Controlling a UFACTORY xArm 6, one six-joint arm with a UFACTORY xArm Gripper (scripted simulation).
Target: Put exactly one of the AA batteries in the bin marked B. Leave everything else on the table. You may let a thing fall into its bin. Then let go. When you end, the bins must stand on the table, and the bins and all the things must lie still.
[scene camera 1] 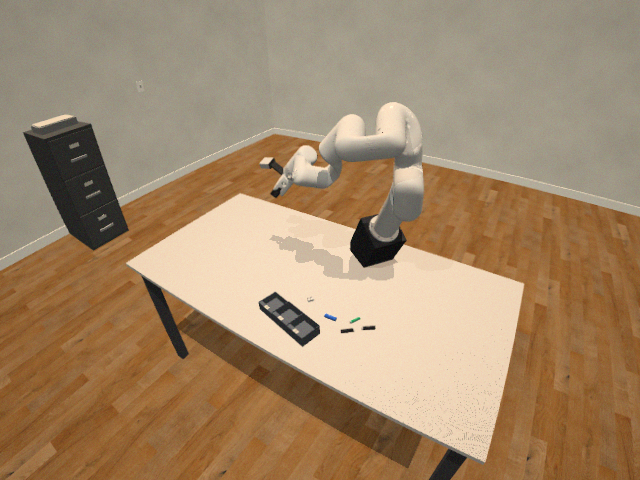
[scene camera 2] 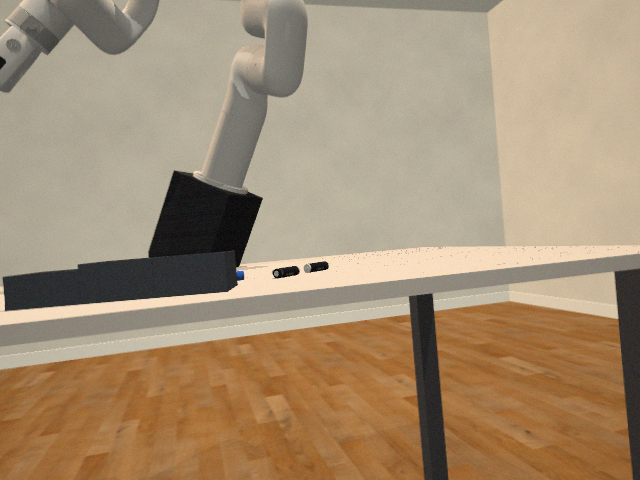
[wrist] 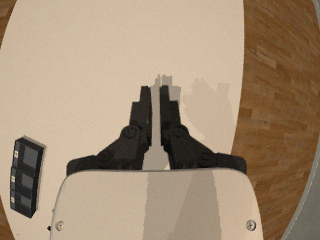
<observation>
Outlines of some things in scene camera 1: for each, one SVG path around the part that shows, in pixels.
A dark bin row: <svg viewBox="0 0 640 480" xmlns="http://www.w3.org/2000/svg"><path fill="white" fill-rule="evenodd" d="M258 302L259 309L302 347L320 334L319 324L290 301L287 302L276 291Z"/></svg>
</observation>
